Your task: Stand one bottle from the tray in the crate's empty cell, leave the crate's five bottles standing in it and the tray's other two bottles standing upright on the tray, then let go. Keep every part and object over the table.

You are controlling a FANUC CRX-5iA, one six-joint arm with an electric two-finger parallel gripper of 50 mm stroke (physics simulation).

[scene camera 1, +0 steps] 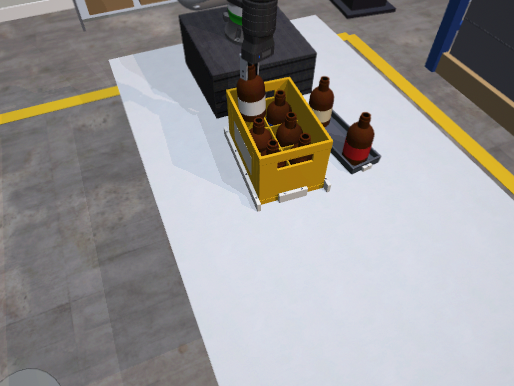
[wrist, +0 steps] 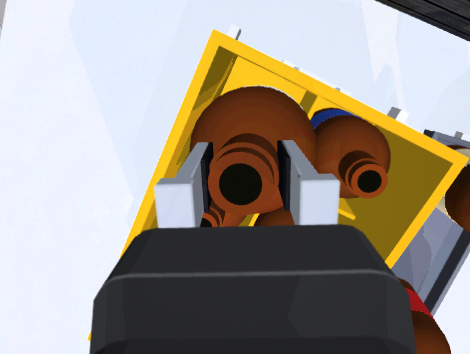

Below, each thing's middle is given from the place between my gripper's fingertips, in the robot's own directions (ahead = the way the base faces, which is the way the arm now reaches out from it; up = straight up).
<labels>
Now: the cream-label bottle [scene camera 1: 321, 99] 4 cm behind my hand, 24 cm to the left of it and 16 cm below it. Round my hand: red-label bottle [scene camera 1: 360, 135]: 14 cm ahead, 27 cm to the left, 16 cm below.
</labels>
